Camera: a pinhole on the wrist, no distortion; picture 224 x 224 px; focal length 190.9 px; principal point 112.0 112.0 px. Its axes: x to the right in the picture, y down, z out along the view. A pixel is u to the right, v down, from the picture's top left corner.
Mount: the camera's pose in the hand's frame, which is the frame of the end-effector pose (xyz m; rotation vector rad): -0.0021 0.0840 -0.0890 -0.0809 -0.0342 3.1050
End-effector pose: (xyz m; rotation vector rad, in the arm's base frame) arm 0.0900 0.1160 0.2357 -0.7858 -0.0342 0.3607
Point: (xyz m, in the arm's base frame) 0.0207 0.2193 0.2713
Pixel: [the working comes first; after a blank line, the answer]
In the camera's frame: 0.0216 0.0173 0.1982

132.8 128.6
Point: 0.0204 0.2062 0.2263
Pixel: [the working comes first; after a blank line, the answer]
In the camera's frame: 0.0245 -0.0047 0.1569

141.8 106.2
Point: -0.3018 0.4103 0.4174
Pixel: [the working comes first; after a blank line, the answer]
In the camera's frame: 0.2652 -0.1007 0.4958

214.1 73.2
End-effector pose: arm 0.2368 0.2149 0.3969 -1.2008 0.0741 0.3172
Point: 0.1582 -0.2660 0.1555
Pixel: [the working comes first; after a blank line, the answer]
In the camera's frame: 0.1385 0.0132 -0.4282

behind the camera
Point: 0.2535 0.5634 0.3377
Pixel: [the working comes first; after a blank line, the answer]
In the camera's frame: -0.1188 -0.0898 0.3801

52.3 66.9
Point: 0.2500 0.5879 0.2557
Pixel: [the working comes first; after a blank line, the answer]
In the camera's frame: -0.1354 -0.1733 0.3704

42.2 22.7
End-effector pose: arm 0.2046 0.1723 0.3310 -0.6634 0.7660 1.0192
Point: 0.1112 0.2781 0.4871
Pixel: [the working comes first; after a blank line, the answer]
In the camera's frame: 0.0908 -0.0233 0.2426

183.5 93.7
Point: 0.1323 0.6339 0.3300
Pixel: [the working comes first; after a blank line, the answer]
In the camera's frame: -0.2222 -0.1744 0.4183

10.6 32.4
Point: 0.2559 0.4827 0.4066
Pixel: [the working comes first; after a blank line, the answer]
In the camera's frame: -0.1297 0.0103 0.3824

47.3 117.2
